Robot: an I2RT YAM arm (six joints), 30 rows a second.
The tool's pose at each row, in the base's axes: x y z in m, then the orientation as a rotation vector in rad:
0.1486, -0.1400, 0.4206, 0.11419, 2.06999, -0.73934
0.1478, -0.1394, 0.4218, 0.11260, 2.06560, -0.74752
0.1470, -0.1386, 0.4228, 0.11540, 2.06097, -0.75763
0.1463, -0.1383, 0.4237, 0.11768, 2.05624, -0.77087
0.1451, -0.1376, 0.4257, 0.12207, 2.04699, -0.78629
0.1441, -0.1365, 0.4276, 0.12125, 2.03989, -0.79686
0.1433, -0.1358, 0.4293, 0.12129, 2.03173, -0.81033
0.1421, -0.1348, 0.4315, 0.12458, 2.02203, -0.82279
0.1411, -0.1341, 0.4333, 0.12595, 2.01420, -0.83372
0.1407, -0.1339, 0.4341, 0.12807, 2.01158, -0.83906
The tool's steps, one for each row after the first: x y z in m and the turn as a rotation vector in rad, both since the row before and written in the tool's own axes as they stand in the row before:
-0.0006, -0.0003, -0.0014, 0.00599, -0.00316, -0.00361
-0.0005, -0.0001, -0.0014, 0.00900, -0.00183, -0.00149
-0.0004, -0.0004, -0.0010, 0.01098, -0.00150, -0.00321
-0.0010, -0.0008, -0.0021, 0.01428, -0.00462, -0.00170
-0.0011, -0.0004, -0.0021, 0.00855, -0.00493, -0.00353
-0.0010, -0.0006, -0.0016, 0.01111, -0.00510, -0.00404
-0.0013, -0.0008, -0.0023, 0.01202, -0.00564, -0.00108
-0.0010, -0.0008, -0.0018, 0.00983, -0.00475, -0.00214
-0.0004, -0.0004, -0.0007, 0.00506, -0.00076, -0.00042

